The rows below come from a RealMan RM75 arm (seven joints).
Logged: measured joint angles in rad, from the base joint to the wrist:
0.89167 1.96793 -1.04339 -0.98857 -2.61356 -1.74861 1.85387
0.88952 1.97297 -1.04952 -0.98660 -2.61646 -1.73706 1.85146
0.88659 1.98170 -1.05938 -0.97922 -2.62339 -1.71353 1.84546
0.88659 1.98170 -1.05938 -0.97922 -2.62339 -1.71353 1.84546
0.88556 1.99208 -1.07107 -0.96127 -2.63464 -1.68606 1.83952
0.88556 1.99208 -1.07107 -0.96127 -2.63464 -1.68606 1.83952
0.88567 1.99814 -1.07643 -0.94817 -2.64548 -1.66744 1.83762
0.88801 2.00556 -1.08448 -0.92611 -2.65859 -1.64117 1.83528
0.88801 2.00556 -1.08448 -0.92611 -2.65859 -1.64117 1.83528
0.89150 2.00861 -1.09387 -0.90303 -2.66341 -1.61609 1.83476
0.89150 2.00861 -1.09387 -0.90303 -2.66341 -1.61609 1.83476
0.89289 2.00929 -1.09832 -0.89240 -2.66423 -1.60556 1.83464
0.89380 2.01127 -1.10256 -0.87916 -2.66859 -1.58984 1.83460
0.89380 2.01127 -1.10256 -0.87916 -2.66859 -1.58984 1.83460
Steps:
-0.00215 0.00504 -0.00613 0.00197 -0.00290 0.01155 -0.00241
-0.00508 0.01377 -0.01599 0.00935 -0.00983 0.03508 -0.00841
-0.00508 0.01377 -0.01599 0.00935 -0.00983 0.03508 -0.00841
-0.00611 0.02415 -0.02768 0.02730 -0.02108 0.06255 -0.01435
-0.00611 0.02415 -0.02768 0.02730 -0.02108 0.06255 -0.01435
-0.00600 0.03021 -0.03304 0.04040 -0.03192 0.08117 -0.01625
-0.00366 0.03763 -0.04109 0.06246 -0.04503 0.10744 -0.01859
-0.00366 0.03763 -0.04109 0.06246 -0.04503 0.10744 -0.01859
-0.00017 0.04068 -0.05048 0.08554 -0.04985 0.13252 -0.01911
-0.00017 0.04068 -0.05048 0.08554 -0.04985 0.13252 -0.01911
0.00122 0.04136 -0.05493 0.09617 -0.05067 0.14305 -0.01923
0.00213 0.04334 -0.05917 0.10941 -0.05503 0.15877 -0.01927
0.00213 0.04334 -0.05917 0.10941 -0.05503 0.15877 -0.01927

